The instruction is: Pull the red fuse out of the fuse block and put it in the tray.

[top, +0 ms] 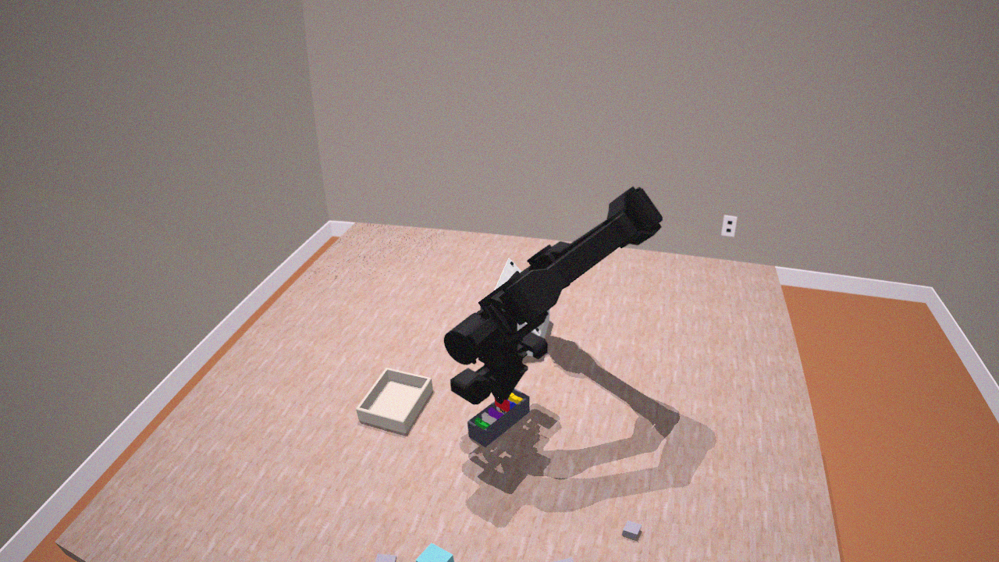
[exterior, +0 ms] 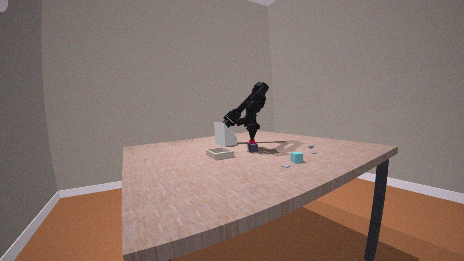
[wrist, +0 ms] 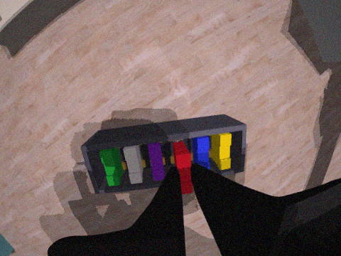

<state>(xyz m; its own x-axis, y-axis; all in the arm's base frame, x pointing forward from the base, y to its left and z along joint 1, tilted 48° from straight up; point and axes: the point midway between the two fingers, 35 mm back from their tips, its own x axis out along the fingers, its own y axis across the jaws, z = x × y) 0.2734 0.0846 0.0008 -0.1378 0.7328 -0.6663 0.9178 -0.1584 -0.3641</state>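
The beige tray lies 30 mm ahead of my gripper tip, 210 mm to the right of it and 50 mm below it. From my gripper tip the other things lie so: cyan cube (340 mm ahead, 20 mm to the left, 30 mm below); red fuse (10 mm below).
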